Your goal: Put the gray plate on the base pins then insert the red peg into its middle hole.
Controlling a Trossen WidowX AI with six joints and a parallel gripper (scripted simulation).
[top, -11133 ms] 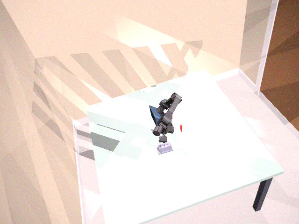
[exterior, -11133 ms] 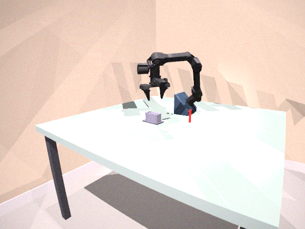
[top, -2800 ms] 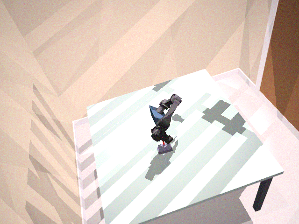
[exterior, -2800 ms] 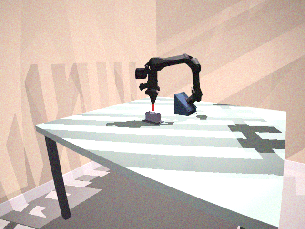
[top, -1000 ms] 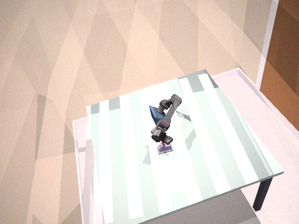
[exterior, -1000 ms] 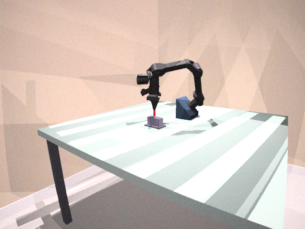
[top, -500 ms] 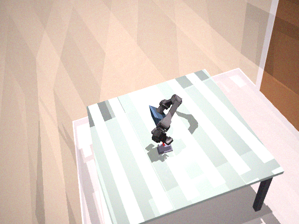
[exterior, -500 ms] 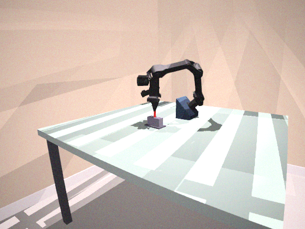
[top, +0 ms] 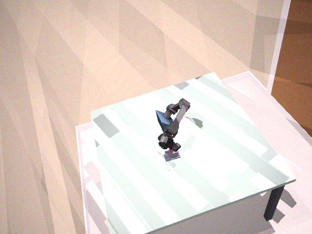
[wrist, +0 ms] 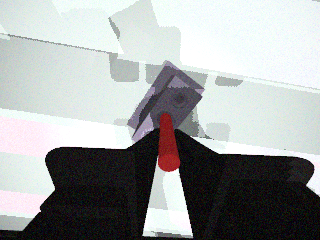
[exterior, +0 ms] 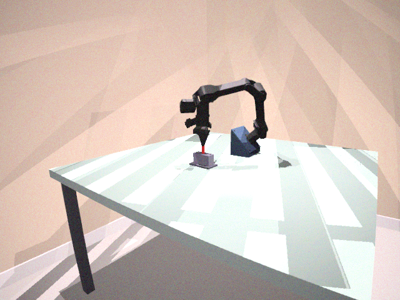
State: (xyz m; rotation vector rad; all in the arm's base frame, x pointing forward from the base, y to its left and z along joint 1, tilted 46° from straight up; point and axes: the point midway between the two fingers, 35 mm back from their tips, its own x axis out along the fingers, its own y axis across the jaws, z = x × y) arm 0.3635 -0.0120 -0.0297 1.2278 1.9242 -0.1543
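Now: gripper tip right at the red peg. From my gripper tip the other things lie so: gray plate (50 mm below); then pin base (90 mm below).
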